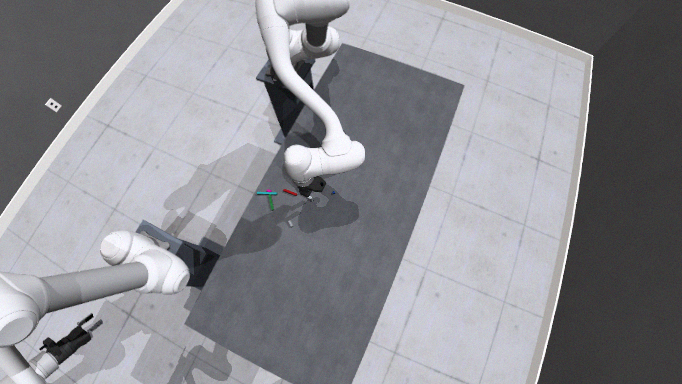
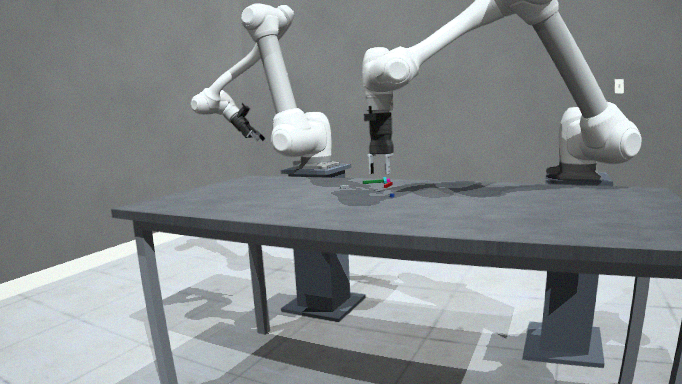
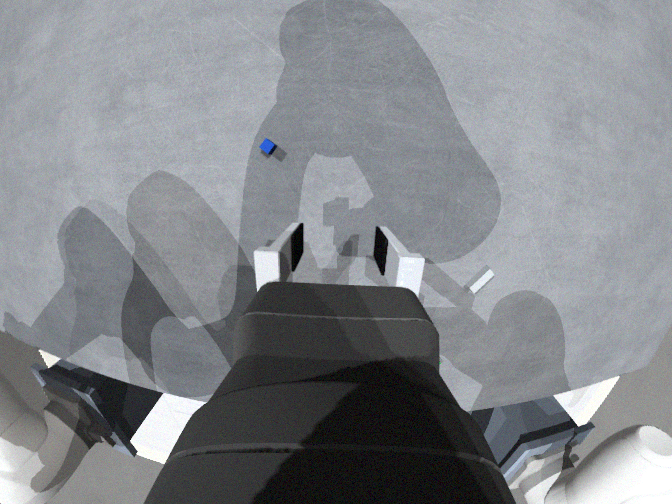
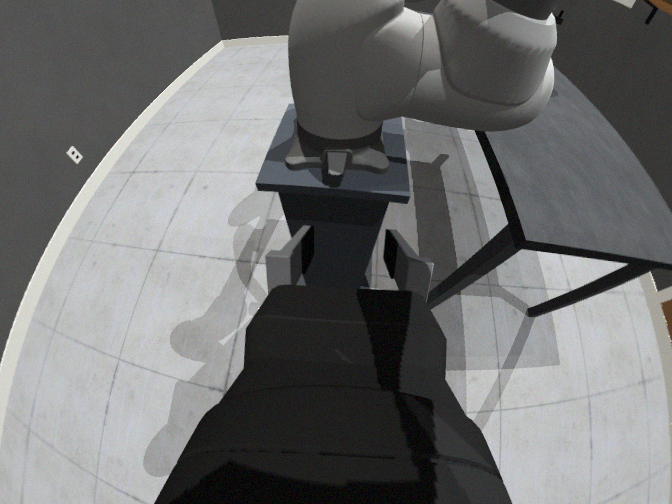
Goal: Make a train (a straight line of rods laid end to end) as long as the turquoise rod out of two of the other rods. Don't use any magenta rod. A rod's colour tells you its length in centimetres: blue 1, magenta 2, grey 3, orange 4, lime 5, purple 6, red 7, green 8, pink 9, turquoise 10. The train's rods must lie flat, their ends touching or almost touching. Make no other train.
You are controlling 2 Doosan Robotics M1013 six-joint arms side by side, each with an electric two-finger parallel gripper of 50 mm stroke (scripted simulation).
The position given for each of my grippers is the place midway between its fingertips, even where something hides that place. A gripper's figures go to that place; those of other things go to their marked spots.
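My left gripper (image 3: 339,239) is 0.17 m from the lens. An arm pedestal (image 3: 505,428) stands 0.83 m from the lens, while an arm pedestal (image 3: 129,405) is 0.86 m from the lens.
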